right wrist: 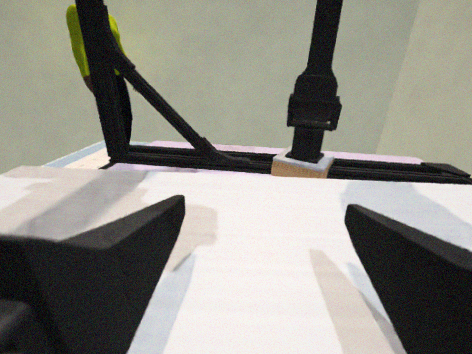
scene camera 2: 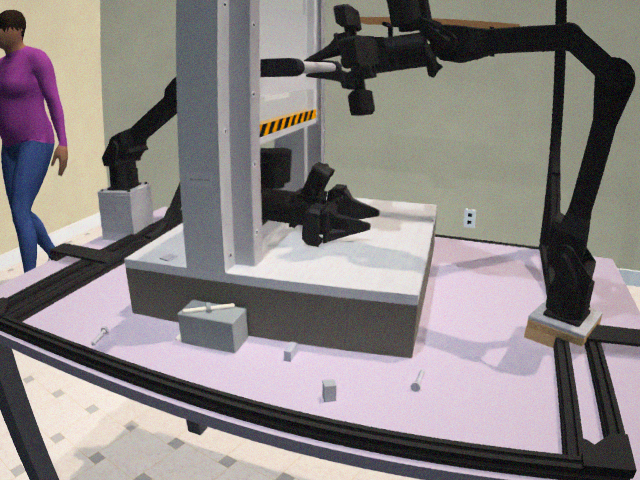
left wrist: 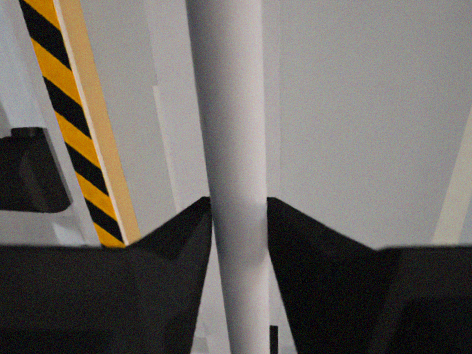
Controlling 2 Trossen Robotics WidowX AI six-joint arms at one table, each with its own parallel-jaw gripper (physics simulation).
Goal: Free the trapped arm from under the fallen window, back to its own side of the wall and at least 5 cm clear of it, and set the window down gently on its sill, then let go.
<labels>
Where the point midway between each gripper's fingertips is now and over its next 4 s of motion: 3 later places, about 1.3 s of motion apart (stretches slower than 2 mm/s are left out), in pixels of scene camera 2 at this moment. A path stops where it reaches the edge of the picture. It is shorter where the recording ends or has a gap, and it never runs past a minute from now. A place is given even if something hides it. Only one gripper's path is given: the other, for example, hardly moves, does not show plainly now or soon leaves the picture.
My right gripper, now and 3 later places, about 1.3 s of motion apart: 375,219; 330,215; 300,214; 276,201
</labels>
